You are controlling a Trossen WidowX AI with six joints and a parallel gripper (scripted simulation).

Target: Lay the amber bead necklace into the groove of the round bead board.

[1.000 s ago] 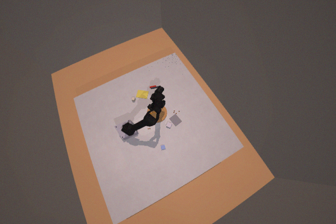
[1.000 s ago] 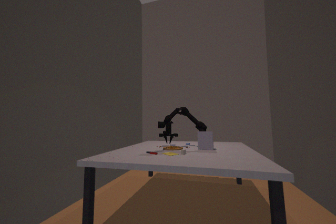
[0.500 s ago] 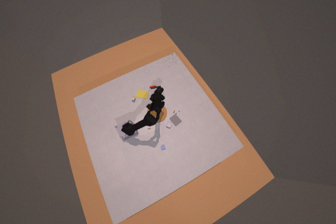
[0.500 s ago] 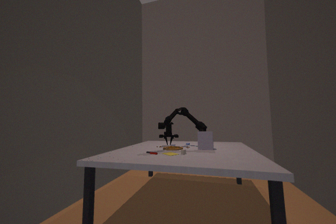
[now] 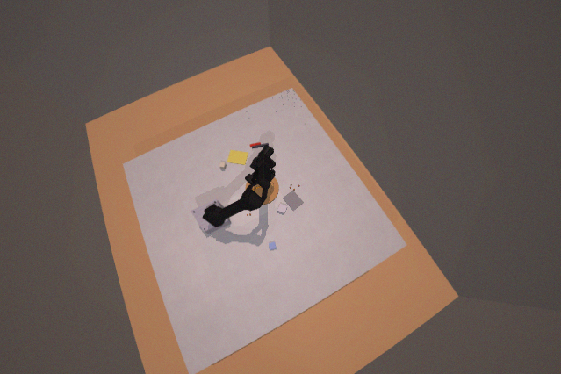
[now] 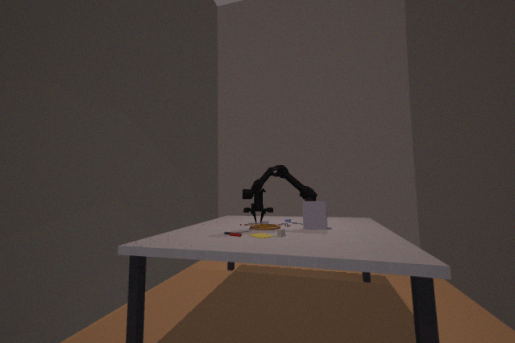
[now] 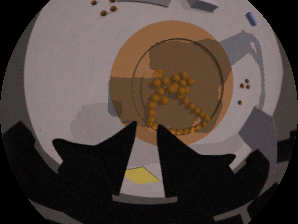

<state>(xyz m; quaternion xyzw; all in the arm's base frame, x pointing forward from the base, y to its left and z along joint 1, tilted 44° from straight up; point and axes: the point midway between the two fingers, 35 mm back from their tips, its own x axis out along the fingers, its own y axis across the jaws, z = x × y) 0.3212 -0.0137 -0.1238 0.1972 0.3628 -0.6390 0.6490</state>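
Now: the round bead board 5 cm to the right of my gripper tip, 3 cm behind it and 2 cm below it. Also, from my gripper tip: thin grey bar 12 cm to the left, 7 cm ahead, 3 cm below; then yellow pad 22 cm to the left, 6 cm behind, 3 cm below; then grey square plate 21 cm to the right, 8 cm ahead, 3 cm below.
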